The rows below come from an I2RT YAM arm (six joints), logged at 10 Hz.
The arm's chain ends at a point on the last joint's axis. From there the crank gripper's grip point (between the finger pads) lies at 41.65 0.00 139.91 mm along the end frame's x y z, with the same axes.
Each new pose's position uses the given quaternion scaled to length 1; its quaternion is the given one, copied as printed.
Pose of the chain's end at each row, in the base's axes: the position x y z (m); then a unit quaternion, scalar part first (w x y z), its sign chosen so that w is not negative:
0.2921 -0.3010 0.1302 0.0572 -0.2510 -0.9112 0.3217
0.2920 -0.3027 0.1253 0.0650 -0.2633 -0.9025 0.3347
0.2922 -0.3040 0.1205 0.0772 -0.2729 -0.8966 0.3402
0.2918 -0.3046 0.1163 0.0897 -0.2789 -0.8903 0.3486
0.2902 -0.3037 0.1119 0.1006 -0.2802 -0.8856 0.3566
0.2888 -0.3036 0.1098 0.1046 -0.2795 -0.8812 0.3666
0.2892 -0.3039 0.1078 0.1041 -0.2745 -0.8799 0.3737
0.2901 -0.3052 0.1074 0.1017 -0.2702 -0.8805 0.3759
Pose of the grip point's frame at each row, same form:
0.2188 -0.3584 0.0178 0.0572 -0.2510 -0.9112 0.3217
0.2154 -0.3608 0.0155 0.0650 -0.2633 -0.9025 0.3347
0.2119 -0.3609 0.0127 0.0772 -0.2729 -0.8966 0.3402
0.2077 -0.3612 0.0112 0.0897 -0.2789 -0.8903 0.3486
0.2030 -0.3605 0.0095 0.1006 -0.2802 -0.8856 0.3566
0.2001 -0.3621 0.0097 0.1046 -0.2795 -0.8812 0.3666
0.2004 -0.3646 0.0091 0.1041 -0.2745 -0.8799 0.3737
0.2019 -0.3671 0.0089 0.1017 -0.2702 -0.8805 0.3759

